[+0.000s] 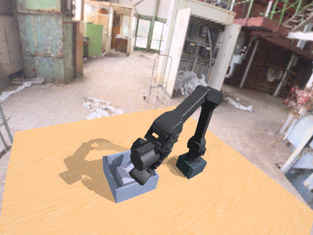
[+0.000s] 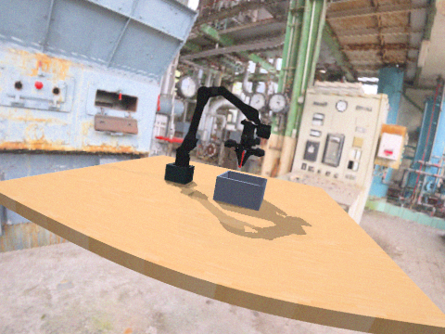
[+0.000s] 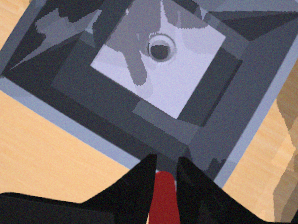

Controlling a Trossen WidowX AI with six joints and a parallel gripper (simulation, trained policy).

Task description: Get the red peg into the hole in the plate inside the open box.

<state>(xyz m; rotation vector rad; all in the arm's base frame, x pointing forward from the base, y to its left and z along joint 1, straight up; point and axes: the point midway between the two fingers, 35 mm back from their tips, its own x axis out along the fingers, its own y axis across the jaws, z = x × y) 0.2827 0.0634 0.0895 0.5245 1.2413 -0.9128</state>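
The red peg lies 10 mm behind my gripper tip, 20 mm to the left of it and 30 mm above it. Round my gripper tip: plate: 50 mm ahead, 70 mm to the right, 90 mm below; then grey-blue box: 50 mm ahead, 70 mm to the right, 110 mm below.
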